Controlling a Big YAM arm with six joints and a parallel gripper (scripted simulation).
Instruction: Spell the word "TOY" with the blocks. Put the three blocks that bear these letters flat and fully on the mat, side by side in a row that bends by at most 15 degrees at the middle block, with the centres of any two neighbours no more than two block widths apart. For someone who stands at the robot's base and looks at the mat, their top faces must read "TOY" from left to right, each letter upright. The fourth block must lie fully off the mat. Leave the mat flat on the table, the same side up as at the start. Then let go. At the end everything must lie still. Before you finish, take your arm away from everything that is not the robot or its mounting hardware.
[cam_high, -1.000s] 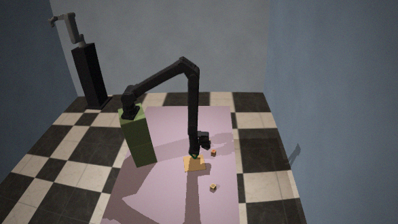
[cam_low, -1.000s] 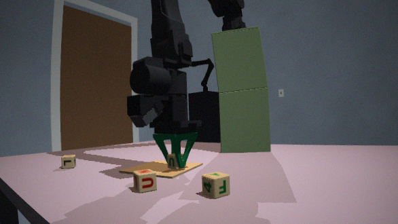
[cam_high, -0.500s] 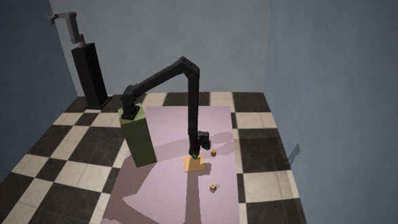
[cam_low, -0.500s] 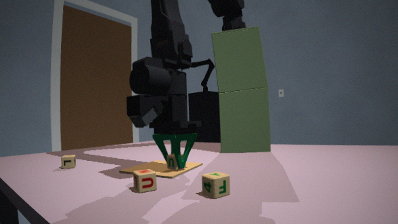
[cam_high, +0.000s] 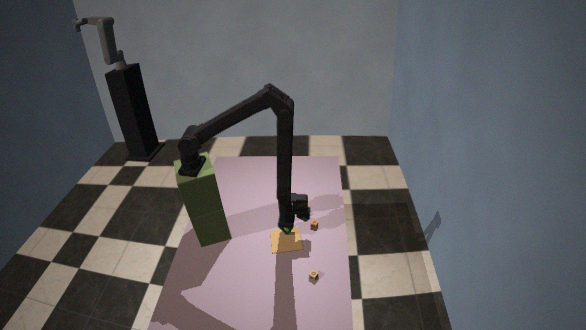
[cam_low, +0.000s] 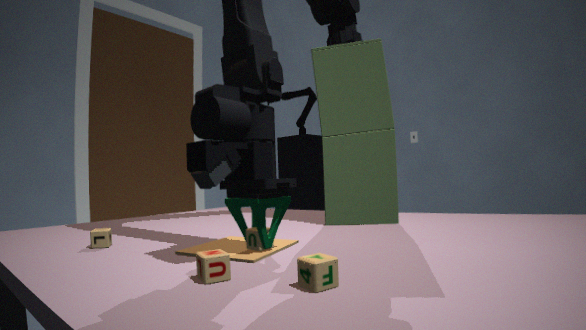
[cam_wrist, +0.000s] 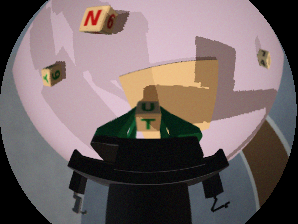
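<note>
My hand is 50 mm to the left of the tan mat and 10 mm above it. Round my hand: letter block (160 mm to the left, 70 mm ahead); black-lettered block (240 mm to the right, 150 mm ahead).
</note>
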